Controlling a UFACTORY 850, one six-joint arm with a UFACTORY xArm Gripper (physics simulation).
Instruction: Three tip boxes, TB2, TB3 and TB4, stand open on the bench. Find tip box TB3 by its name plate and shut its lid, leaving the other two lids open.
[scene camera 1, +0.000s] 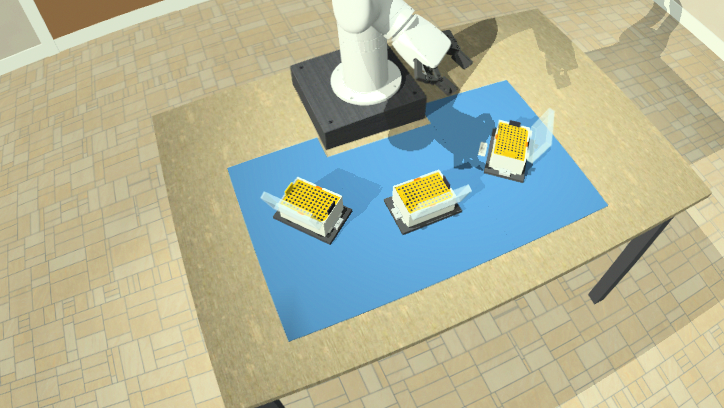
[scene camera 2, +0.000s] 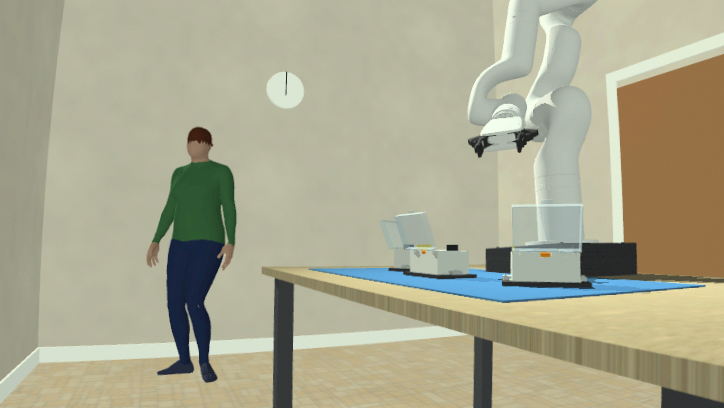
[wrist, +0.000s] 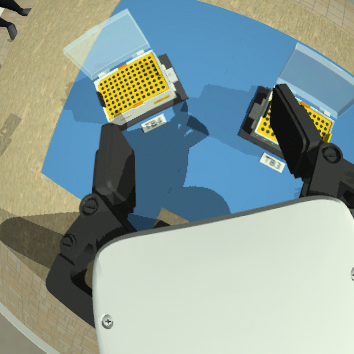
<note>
I see my gripper and a blue mat.
My gripper is seen too in scene camera 2 and in the wrist view.
</note>
